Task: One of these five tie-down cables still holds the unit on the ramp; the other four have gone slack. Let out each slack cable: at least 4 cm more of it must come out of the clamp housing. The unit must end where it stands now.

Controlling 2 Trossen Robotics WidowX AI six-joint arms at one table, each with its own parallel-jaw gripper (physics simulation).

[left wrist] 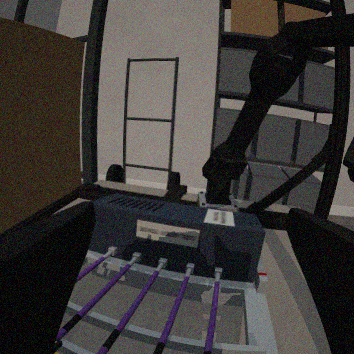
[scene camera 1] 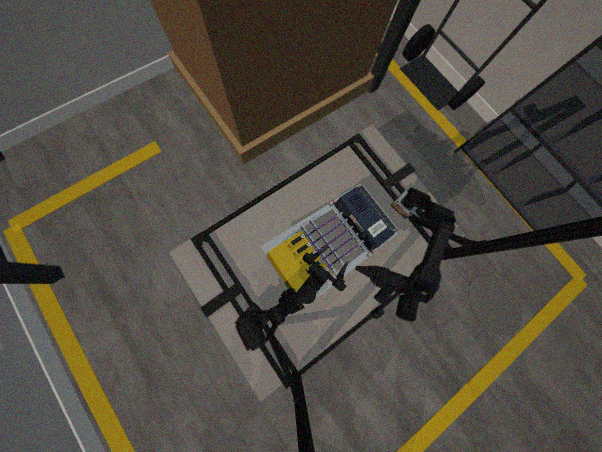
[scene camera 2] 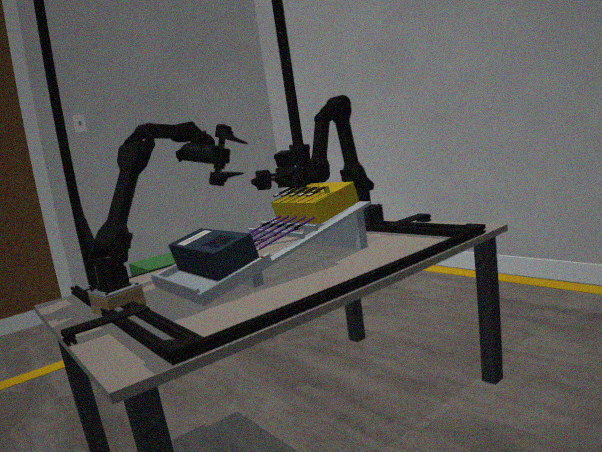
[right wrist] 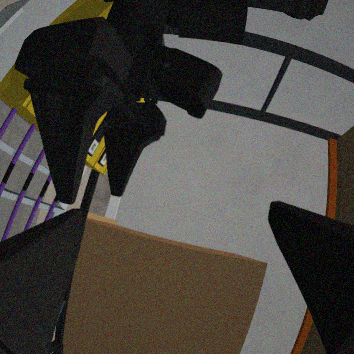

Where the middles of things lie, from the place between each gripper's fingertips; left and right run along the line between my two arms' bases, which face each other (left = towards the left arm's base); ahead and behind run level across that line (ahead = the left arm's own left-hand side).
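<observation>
Relative to the grey ramp (scene camera 2: 347, 229), my left gripper is 50 mm short of the ramp, 70 mm to the left of it and 170 mm above it.
My right hand, relative to the same grey ramp, is 7 cm to the left of the ramp, 12 cm short of it and 24 cm above it.
</observation>
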